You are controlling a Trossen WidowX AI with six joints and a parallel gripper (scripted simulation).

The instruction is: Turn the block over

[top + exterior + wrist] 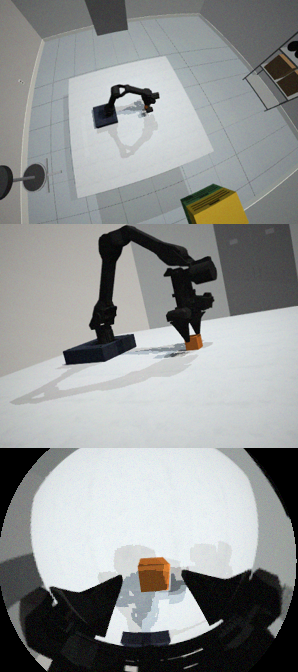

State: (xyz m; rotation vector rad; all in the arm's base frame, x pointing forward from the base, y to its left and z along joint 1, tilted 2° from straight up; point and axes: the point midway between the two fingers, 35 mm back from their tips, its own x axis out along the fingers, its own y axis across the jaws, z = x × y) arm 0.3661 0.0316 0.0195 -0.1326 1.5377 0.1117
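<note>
My gripper tip is now 10 mm past the small orange block and 10 mm above it.
</note>
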